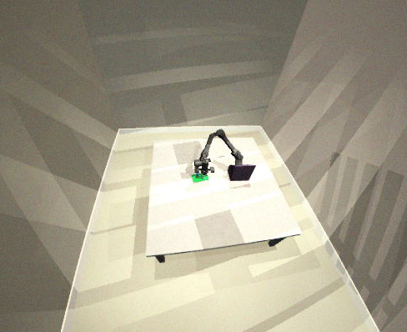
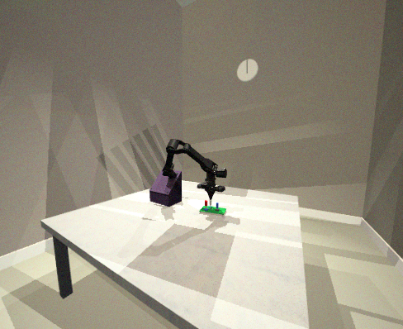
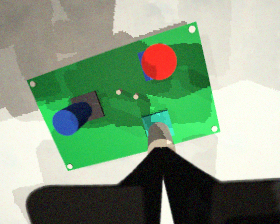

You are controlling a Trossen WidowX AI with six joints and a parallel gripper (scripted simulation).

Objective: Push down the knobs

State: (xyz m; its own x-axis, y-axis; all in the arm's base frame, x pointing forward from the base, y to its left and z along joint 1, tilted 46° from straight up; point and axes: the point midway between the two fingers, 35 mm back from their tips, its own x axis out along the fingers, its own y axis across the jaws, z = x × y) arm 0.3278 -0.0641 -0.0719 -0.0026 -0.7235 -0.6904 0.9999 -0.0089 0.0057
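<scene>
Now: the beige knob 20 mm below my gripper tip. From my gripper tip the other things lie so: blue knob: 60 mm ahead, 20 mm to the right, 20 mm below.
</scene>
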